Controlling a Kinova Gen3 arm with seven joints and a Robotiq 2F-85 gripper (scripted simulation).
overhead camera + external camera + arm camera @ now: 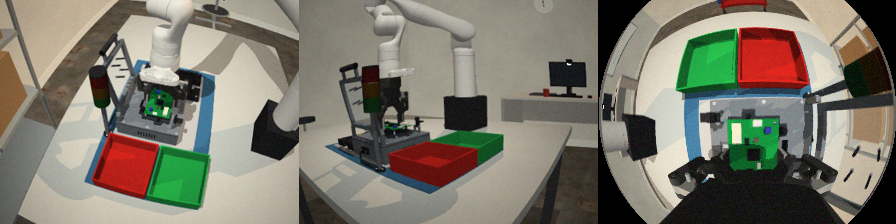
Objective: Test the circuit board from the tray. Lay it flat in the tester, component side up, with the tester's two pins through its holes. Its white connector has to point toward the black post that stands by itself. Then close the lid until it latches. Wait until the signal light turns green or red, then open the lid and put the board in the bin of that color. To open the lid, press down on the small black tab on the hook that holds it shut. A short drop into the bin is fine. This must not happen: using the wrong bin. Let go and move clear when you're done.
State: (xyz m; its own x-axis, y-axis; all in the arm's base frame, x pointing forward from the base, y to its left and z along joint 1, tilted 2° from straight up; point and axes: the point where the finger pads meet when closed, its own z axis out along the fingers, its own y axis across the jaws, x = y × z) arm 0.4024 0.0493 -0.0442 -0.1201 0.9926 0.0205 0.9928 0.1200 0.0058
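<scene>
Now: the green circuit board right at my hand. Round my hand: tester lid 12 cm ahead, 10 cm above, 1 cm to the left; then green bin 19 cm to the left, 13 cm behind, 7 cm below; then red bin 20 cm to the left, 7 cm below, 2 cm ahead.
</scene>
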